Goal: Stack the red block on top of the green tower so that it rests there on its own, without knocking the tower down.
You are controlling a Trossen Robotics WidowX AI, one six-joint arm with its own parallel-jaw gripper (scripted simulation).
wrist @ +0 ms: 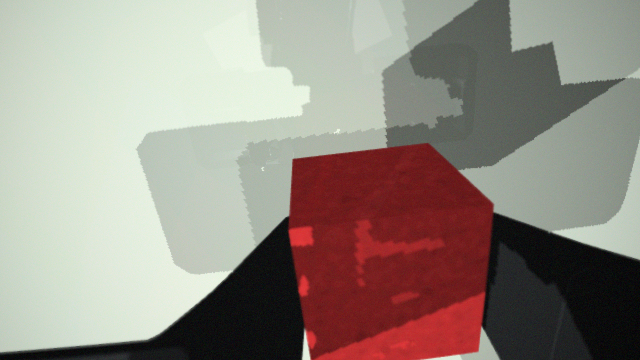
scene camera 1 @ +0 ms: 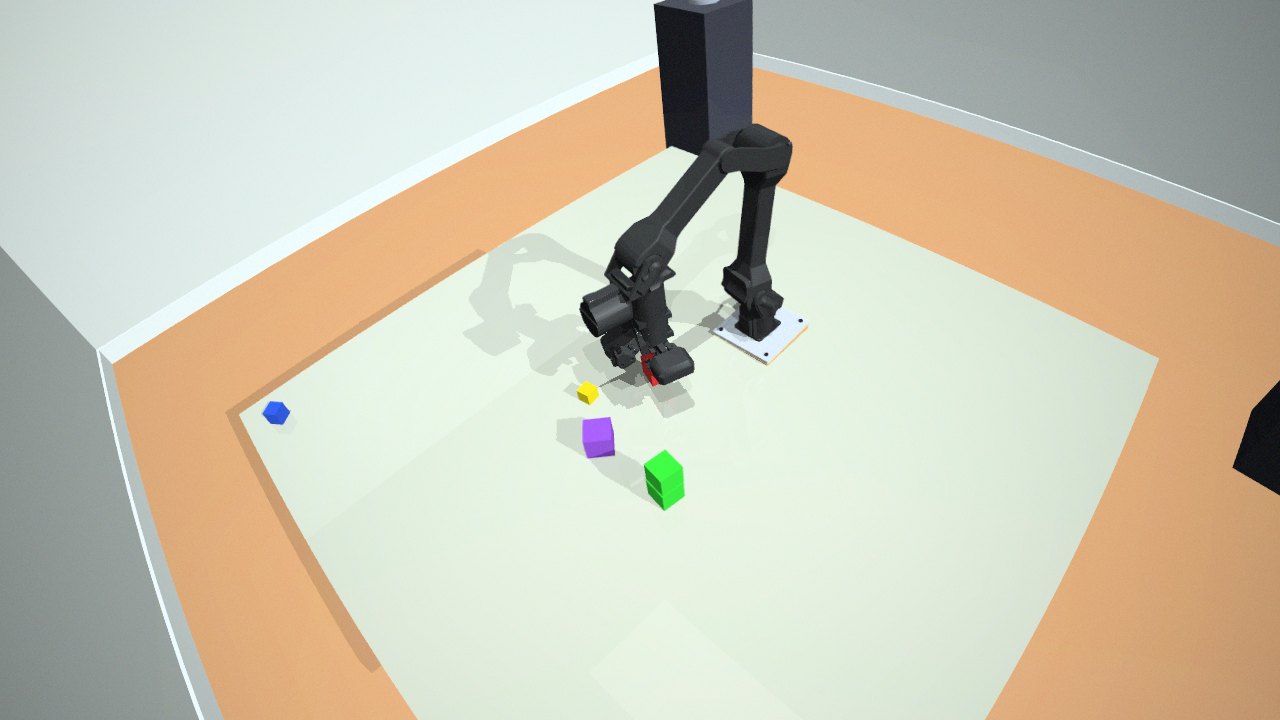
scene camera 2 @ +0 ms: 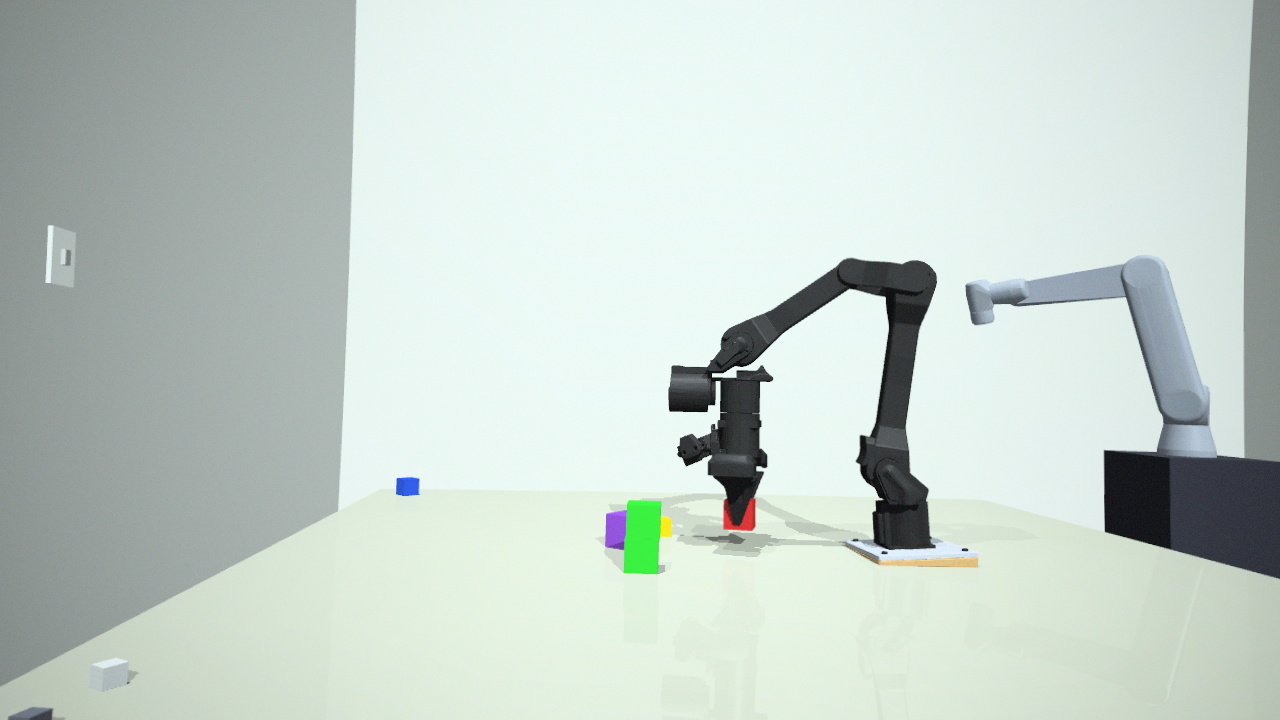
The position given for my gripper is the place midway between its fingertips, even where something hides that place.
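Note:
In scene camera 2 I see my gripper [scene camera 2: 739, 522] and a purple block [scene camera 2: 616, 522]. Scene camera 1 shows the purple block [scene camera 1: 597, 434] as well, and there too is my gripper [scene camera 1: 657, 371]. In the wrist view I see my gripper [wrist: 368, 220], and my gripper holds a red block [wrist: 390, 246]. The purple block is out of frame in the wrist view.

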